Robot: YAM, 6 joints.
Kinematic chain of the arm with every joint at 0, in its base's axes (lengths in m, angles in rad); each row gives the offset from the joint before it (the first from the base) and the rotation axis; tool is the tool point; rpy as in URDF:
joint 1: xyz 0 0 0.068 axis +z
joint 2: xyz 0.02 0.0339 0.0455 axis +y
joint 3: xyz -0.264 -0.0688 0 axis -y
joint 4: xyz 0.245 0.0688 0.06 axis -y
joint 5: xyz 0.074 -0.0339 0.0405 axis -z
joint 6: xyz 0.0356 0 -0.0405 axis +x
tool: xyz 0 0 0 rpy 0 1.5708 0
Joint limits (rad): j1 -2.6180..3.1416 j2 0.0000..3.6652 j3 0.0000..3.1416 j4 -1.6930..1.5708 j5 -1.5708..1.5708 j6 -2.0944..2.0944
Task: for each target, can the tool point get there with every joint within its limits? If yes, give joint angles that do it. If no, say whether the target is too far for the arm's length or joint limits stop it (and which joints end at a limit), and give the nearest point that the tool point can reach.
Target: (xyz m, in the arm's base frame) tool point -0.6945 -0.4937 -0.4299
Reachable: no: too far | nearest point -0.4463 -0.3173 -0.2223 | short by 0.369 m
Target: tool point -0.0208 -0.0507 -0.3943
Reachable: no: joint limits stop it (at a limit: joint 2) | nearest point -0.0314 -0.0766 -0.3401 | short by 0.061 m
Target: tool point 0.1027 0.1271 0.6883
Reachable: yes | joints -2.0485 1.2110 2.7576 0.4104 -1.1719 -1.7758
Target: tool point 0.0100 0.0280 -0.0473
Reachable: yes | joints -0.2759 3.2067 0.5405 -0.7115 -0.9866 0.7607
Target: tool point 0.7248 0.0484 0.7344
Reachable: no: too far | nearest point 0.4890 0.0327 0.5267 | short by 0.315 m
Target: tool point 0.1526 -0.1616 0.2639
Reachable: yes | joints -0.7437 1.1890 0.9488 -0.8621 0.4532 -1.2987
